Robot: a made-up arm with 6 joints. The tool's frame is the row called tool. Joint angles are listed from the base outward. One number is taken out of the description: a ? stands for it. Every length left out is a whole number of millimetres.
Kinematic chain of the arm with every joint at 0, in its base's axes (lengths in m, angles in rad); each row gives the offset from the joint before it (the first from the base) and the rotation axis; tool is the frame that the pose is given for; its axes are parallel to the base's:
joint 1: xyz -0.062 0 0.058 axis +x
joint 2: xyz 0 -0.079 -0.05 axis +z
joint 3: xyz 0.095 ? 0 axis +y
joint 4: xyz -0.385 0 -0.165 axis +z
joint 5: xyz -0.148 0.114 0 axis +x
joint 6: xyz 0 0.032 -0.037 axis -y
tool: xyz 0.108 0 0.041
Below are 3 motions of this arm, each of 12 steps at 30 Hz.
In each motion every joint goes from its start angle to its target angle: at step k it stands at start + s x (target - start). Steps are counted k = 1, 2, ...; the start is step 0. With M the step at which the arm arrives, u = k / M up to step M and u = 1 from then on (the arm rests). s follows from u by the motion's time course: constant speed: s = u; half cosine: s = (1 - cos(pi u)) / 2; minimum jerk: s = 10 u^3 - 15 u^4 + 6 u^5.
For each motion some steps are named. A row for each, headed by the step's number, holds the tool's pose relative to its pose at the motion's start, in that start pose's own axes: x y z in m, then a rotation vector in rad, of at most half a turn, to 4 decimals.
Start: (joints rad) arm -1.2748 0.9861 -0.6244 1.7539 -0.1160 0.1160
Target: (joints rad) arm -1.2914 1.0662 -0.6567 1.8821 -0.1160 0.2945
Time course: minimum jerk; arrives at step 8
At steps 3, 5, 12:
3: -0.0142 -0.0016 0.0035 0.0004 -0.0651 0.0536
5: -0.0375 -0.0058 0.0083 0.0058 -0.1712 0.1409
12: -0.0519 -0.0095 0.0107 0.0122 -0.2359 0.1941

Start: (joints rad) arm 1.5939 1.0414 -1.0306 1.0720 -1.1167 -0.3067
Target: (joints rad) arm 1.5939 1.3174 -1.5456 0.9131 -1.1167 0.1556
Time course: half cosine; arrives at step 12
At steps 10, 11, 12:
10: 0.1506 0.1404 -0.0669 -0.2277 -0.5655 -0.4786
11: 0.1617 0.1459 -0.0689 -0.2429 -0.5929 -0.5050
12: 0.1656 0.1477 -0.0695 -0.2481 -0.6021 -0.5140

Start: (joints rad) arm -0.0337 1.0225 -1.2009 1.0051 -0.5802 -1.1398
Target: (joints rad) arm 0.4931 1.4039 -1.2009 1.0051 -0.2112 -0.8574
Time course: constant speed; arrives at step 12
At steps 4, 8, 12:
4: 0.0847 0.0460 0.0728 0.1478 -0.2596 0.0030
8: 0.1640 0.0693 0.1493 0.2562 -0.5399 -0.0032
12: 0.2355 0.0730 0.2245 0.3212 -0.8332 -0.0131

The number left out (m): 0.044
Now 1 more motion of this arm.
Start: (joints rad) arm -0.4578 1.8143 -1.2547 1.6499 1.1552 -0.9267
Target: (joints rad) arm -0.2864 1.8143 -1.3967 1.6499 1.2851 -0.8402
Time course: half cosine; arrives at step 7
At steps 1, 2, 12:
1: -0.0004 -0.0092 -0.0014 -0.0045 -0.0018 -0.0075
2: -0.0021 -0.0349 -0.0049 -0.0174 -0.0067 -0.0285
12: -0.0293 -0.1838 -0.0135 -0.0979 -0.0368 -0.1483

